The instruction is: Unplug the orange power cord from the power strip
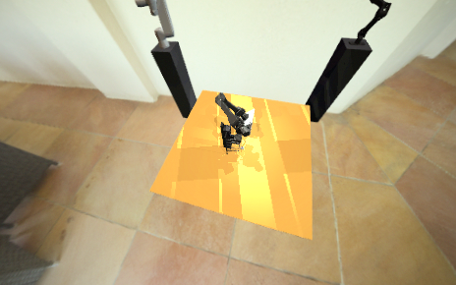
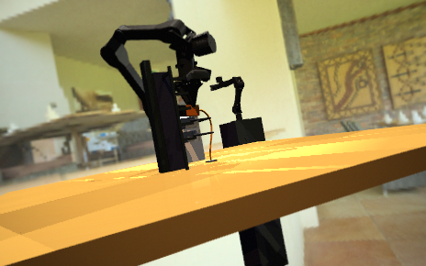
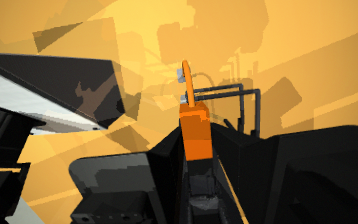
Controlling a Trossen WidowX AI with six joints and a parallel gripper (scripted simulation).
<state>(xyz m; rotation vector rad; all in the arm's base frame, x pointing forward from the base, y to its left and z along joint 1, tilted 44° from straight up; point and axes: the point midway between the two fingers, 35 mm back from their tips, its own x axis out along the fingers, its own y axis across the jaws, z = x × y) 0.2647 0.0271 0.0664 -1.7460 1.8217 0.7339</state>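
Right now my gripper tip is 20 mm to the left of the orange plug.
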